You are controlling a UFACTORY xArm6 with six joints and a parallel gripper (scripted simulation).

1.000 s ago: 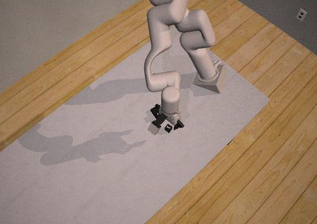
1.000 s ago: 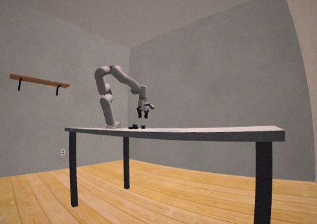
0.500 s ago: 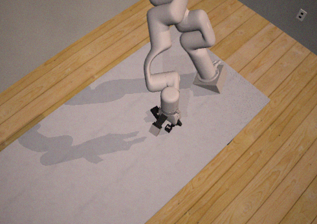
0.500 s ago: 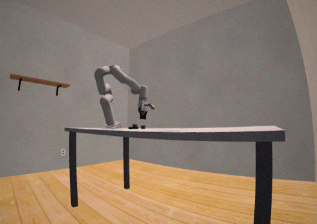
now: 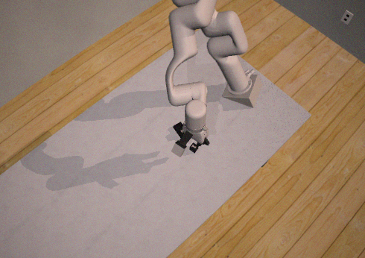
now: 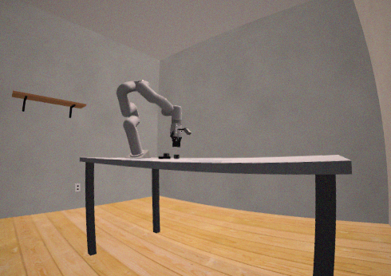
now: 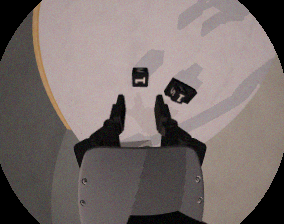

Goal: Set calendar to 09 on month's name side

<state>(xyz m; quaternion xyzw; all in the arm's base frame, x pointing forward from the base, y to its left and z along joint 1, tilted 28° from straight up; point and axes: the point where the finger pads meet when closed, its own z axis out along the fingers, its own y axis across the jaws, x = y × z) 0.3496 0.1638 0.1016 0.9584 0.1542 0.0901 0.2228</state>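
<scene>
Right now my hand is 90 mm above the black date cube. The rest, counted from my hand: black cube: 10 mm behind, 90 mm to the right, 80 mm below.
</scene>
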